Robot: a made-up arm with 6 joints. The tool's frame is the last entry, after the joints.
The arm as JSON. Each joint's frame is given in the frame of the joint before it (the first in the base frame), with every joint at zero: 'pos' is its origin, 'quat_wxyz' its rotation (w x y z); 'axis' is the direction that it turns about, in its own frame. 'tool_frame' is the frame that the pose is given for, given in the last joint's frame.
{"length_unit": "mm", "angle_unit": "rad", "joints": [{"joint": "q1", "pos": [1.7, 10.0, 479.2], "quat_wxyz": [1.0, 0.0, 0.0, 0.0], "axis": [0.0, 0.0, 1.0]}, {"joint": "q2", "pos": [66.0, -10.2, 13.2], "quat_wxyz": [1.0, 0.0, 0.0, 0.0], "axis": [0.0, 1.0, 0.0]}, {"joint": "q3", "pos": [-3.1, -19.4, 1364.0], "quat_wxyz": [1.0, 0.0, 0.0, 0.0], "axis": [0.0, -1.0, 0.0]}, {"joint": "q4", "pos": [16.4, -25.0, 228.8], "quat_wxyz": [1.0, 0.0, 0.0, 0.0], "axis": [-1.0, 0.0, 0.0]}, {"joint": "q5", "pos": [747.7, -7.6, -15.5], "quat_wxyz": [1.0, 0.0, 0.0, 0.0], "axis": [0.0, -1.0, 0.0]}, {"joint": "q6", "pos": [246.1, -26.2, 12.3], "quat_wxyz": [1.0, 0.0, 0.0, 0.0], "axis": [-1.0, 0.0, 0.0]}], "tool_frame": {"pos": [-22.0, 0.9, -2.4], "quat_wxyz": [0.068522, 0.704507, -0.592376, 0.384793]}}
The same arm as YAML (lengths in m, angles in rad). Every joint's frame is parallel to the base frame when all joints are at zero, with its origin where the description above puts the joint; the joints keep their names.
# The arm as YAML. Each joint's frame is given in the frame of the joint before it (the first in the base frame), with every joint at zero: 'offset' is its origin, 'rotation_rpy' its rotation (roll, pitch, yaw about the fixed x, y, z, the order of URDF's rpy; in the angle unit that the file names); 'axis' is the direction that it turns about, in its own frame. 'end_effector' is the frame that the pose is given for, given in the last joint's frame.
length_unit: m
angle_unit: rad
chain:
  - id: q1
    offset: [0.0017, 0.01, 0.4792]
    rotation_rpy: [0.0, 0.0, 0.0]
    axis: [0.0, 0.0, 1.0]
  - id: q2
    offset: [0.066, -0.0102, 0.0132]
    rotation_rpy: [0.0, 0.0, 0.0]
    axis: [0.0, 1.0, 0.0]
  - id: q3
    offset: [-0.0031, -0.0194, 1.364]
    rotation_rpy: [0.0, 0.0, 0.0]
    axis: [0.0, -1.0, 0.0]
  - id: q4
    offset: [0.0164, -0.025, 0.2288]
    rotation_rpy: [0.0, 0.0, 0.0]
    axis: [-1.0, 0.0, 0.0]
  - id: q5
    offset: [0.7477, -0.0076, -0.0155]
    rotation_rpy: [0.0, 0.0, 0.0]
    axis: [0.0, -1.0, 0.0]
  - id: q6
    offset: [0.2461, -0.0262, 0.0123]
    rotation_rpy: [0.0, 0.0, 0.0]
    axis: [-1.0, 0.0, 0.0]
end_effector:
  offset: [-0.022, 0.0009, -0.0024]
  rotation_rpy: [-2.6641, -0.673, -1.5682]

